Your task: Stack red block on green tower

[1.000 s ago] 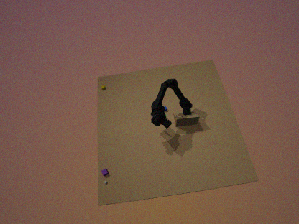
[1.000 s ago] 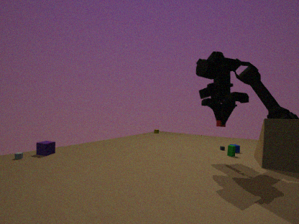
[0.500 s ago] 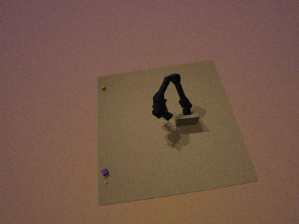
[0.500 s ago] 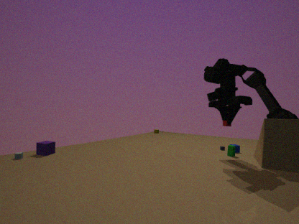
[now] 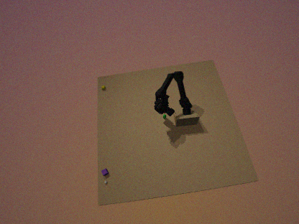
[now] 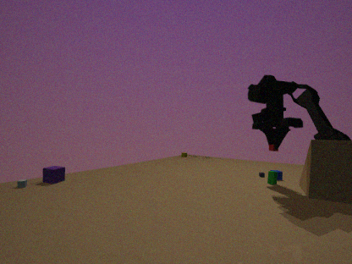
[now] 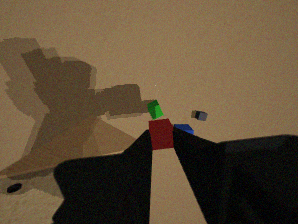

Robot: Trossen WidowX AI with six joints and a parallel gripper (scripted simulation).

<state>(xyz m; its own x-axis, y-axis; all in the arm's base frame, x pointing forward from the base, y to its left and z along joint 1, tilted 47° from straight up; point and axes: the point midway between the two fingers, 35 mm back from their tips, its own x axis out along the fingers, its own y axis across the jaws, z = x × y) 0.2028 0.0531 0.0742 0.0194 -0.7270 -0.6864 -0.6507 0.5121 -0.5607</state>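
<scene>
Right now the blue block is 11 cm below my gripper tip, 9 cm to the right of it and 2 cm behind it. The rest, counted from my gripper tip: red block (right at my gripper tip); then dark grey block (12 cm below, 10 cm to the right, 4 cm ahead); then purple block (55 cm ahead, 46 cm to the left, 10 cm below).
</scene>
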